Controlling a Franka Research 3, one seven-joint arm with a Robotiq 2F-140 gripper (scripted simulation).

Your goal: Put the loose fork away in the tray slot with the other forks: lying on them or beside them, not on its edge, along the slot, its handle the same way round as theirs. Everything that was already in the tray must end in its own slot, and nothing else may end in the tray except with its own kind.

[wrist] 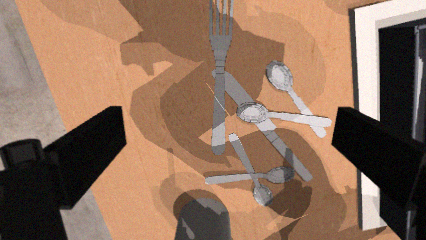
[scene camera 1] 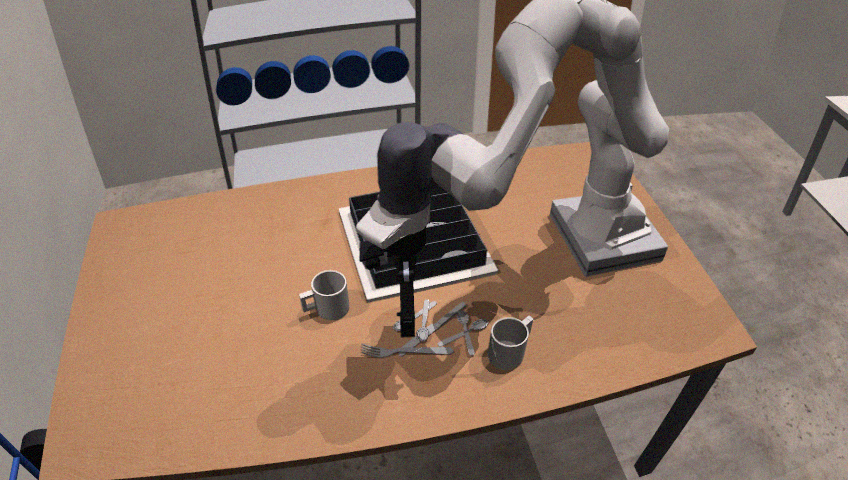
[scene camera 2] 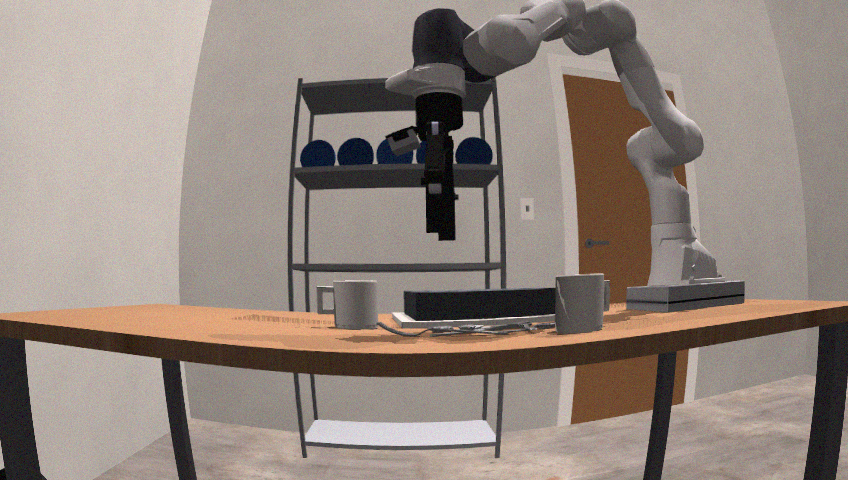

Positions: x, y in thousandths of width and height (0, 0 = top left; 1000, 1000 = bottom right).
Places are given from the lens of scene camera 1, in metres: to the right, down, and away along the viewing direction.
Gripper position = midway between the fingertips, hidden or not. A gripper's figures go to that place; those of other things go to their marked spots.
my gripper (scene camera 1: 479, 639): -0.04, 0.13, 1.20
black cutlery tray (scene camera 1: 541, 486): 0.09, -0.02, 1.55
grey mug (scene camera 1: 391, 641): -0.21, 0.15, 1.33
grey mug (scene camera 1: 602, 691): 0.19, 0.20, 1.29
